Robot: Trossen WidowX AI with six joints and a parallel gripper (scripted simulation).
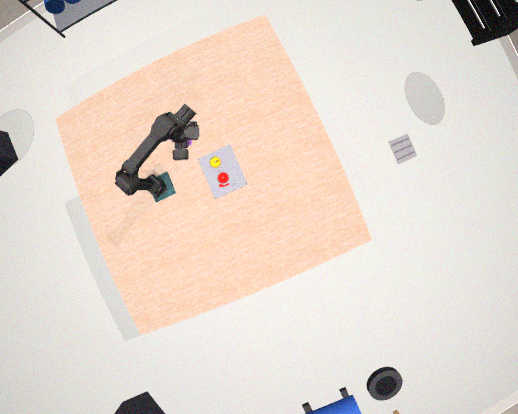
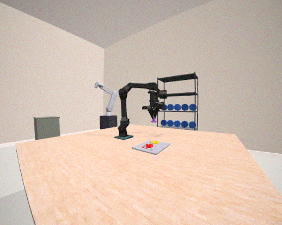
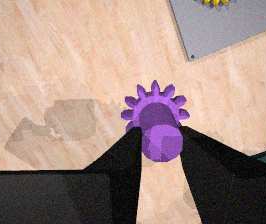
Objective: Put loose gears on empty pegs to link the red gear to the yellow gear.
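Now: gripper tip 15 cm above the yellow gear, 11 cm to the left of it and 5 cm short of it. Round my gripper tip: red gear 20 cm to the right, 15 cm below, 4 cm ahead; then purple gear 1 cm below; then red arrow 23 cm to the right, 16 cm below, 3 cm ahead.
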